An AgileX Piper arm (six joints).
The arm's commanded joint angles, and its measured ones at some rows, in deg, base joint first. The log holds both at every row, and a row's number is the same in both.
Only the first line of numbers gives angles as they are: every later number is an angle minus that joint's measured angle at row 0.
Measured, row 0:
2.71, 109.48, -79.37, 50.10, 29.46, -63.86
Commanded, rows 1 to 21:
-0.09, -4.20, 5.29, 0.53, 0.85, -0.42
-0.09, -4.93, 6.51, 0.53, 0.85, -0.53
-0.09, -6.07, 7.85, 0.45, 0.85, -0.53
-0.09, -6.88, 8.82, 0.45, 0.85, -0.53
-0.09, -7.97, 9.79, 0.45, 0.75, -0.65
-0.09, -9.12, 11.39, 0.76, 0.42, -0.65
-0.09, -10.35, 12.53, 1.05, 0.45, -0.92
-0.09, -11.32, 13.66, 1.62, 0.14, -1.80
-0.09, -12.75, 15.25, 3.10, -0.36, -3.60
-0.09, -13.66, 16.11, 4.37, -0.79, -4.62
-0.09, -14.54, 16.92, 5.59, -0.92, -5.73
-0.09, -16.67, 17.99, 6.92, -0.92, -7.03
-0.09, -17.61, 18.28, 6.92, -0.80, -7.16
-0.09, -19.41, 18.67, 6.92, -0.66, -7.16
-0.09, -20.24, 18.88, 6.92, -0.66, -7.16
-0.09, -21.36, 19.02, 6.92, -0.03, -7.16
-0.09, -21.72, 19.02, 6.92, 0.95, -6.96
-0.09, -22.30, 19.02, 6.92, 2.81, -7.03
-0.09, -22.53, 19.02, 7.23, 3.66, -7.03
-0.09, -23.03, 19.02, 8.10, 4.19, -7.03
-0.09, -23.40, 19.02, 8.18, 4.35, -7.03
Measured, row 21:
0.00, -22.03, 18.85, 7.03, 2.69, -6.55
